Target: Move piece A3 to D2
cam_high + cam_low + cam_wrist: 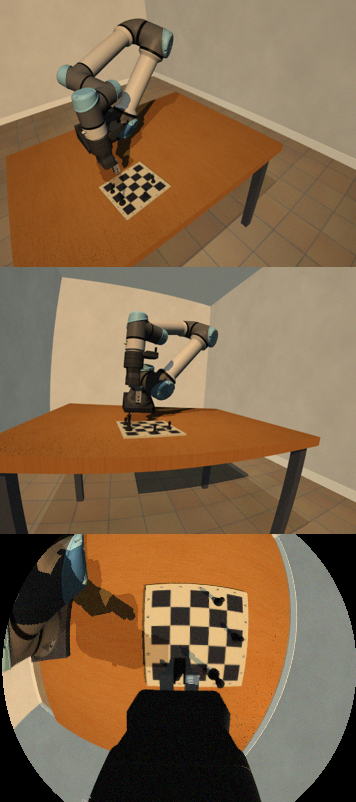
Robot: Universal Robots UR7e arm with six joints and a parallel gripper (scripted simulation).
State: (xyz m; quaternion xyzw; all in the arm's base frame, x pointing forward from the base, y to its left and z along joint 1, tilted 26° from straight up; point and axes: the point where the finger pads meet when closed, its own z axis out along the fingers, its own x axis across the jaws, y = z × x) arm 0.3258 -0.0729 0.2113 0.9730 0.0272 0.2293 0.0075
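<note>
My hand is 110 mm above the chessboard, 40 mm to the right of it and 30 mm short of it. The rest, counted from my hand: tall chess piece 80 mm below, 70 mm ahead, 40 mm to the right.
</note>
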